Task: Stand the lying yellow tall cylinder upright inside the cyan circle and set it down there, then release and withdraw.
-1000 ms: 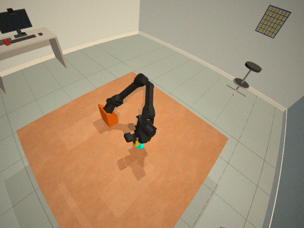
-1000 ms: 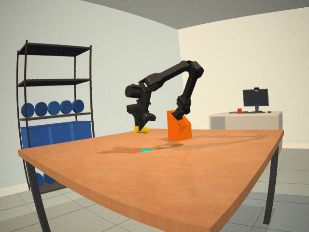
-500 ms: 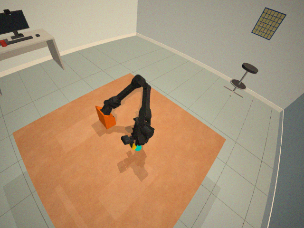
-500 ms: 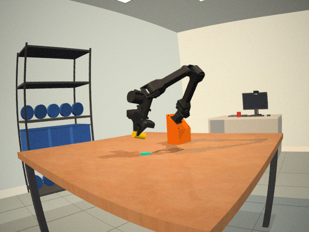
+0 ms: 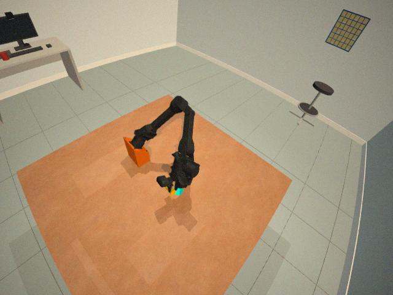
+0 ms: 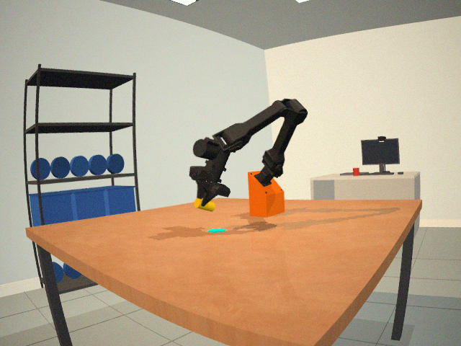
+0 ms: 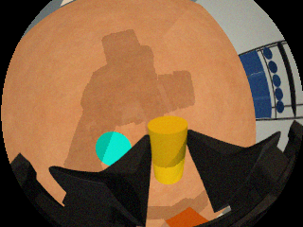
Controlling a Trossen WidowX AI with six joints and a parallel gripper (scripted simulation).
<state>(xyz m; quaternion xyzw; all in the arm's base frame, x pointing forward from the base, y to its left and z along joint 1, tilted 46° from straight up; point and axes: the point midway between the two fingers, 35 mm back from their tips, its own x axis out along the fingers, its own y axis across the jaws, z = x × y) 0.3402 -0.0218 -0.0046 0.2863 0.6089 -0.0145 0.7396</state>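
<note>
The cyan circle is 90 mm below my gripper tip, 60 mm to the left of it and 10 mm behind it. Also, from my gripper tip: yellow cylinder: 20 mm behind, 10 mm below.
</note>
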